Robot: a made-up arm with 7 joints. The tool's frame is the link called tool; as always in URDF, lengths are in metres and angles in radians. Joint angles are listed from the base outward.
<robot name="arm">
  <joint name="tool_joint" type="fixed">
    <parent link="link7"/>
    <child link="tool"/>
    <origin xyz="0 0 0" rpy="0 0 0"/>
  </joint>
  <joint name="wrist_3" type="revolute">
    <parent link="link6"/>
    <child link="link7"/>
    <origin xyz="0.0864 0 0" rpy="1.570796 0 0"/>
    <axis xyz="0 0 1"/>
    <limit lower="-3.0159" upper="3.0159"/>
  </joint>
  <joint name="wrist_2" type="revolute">
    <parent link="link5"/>
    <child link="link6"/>
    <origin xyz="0 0 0" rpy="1.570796 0 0"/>
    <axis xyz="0 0 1"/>
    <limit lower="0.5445" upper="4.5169"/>
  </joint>
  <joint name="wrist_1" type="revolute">
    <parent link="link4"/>
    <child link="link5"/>
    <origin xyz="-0.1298 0.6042 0" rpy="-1.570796 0 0"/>
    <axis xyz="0 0 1"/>
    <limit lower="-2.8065" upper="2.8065"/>
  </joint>
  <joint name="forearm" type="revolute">
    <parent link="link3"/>
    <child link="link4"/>
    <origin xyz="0.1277 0 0" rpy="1.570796 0 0"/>
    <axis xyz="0 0 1"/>
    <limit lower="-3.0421" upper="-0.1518"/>
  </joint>
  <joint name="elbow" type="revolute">
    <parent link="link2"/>
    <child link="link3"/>
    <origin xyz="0 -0.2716 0" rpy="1.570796 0 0"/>
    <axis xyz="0 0 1"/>
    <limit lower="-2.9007" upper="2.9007"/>
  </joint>
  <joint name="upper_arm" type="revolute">
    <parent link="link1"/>
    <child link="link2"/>
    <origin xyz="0 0 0" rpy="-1.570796 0 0"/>
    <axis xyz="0 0 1"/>
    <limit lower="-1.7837" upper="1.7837"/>
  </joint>
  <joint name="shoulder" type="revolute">
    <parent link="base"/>
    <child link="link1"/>
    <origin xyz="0 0 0.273" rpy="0 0 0"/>
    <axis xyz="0 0 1"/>
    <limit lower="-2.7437" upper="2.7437"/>
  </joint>
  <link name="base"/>
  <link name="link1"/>
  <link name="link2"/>
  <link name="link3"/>
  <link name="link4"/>
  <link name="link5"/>
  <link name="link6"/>
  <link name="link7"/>
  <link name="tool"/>
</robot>
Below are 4 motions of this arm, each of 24 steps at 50 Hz.
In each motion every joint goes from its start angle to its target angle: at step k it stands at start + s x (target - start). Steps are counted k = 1, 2, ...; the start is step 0. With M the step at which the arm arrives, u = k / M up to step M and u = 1 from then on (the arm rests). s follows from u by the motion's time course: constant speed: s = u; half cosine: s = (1 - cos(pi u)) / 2; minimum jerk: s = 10 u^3 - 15 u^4 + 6 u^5.
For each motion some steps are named. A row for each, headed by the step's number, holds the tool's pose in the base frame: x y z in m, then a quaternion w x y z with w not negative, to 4 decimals.
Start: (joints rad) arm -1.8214 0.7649 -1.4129 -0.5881 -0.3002 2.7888 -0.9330
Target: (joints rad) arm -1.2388 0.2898 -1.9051 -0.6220 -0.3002 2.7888 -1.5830
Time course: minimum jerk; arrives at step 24
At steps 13, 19, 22, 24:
13: -0.2833 -0.4402 1.0840 0.5128 0.4068 -0.1733 -0.7359
19: -0.2434 -0.2987 1.1584 0.4781 0.3769 -0.1814 -0.7723
22: -0.2430 -0.2739 1.1665 0.4708 0.3748 -0.1849 -0.7769
24: -0.2431 -0.2718 1.1672 0.4702 0.3747 -0.1853 -0.7773

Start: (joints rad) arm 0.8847 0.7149 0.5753 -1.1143 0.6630 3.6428 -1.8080
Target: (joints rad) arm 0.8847 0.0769 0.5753 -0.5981 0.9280 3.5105 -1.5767
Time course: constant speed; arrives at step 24
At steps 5, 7, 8, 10, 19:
5: 0.3140 0.7499 0.6367 0.1126 -0.4140 -0.4297 -0.7945
7: 0.3068 0.7228 0.6987 0.1326 -0.4054 -0.3944 -0.8140
8: 0.3021 0.7076 0.7289 0.1430 -0.4003 -0.3767 -0.8230
10: 0.2903 0.6741 0.7873 0.1648 -0.3884 -0.3416 -0.8398
19: 0.2045 0.4782 1.0086 0.2742 -0.3082 -0.1883 -0.8913

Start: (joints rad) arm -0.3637 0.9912 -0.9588 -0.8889 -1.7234 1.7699 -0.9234
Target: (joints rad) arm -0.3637 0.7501 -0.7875 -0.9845 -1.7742 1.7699 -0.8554
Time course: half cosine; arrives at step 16
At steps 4, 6, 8, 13, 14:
4: 0.6406 -0.7404 0.4357 0.5451 0.3451 0.0819 -0.7597
6: 0.6401 -0.7361 0.4507 0.5507 0.3606 0.0775 -0.7488
8: 0.6398 -0.7302 0.4684 0.5577 0.3783 0.0724 -0.7352
13: 0.6405 -0.7140 0.5076 0.5742 0.4144 0.0614 -0.7034
14: 0.6406 -0.7119 0.5120 0.5761 0.4182 0.0602 -0.6996

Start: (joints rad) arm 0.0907 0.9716 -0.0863 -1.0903 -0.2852 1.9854 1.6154
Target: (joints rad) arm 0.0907 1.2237 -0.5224 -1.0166 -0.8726 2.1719 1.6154
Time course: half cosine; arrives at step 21
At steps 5, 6, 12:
5: 0.9732 0.0072 0.1217 0.1802 0.7336 -0.6417 0.1330
6: 0.9719 -0.0067 0.1131 0.1973 0.7317 -0.6353 0.1486
12: 0.9541 -0.1080 0.0542 0.3309 0.7155 -0.5592 0.2567

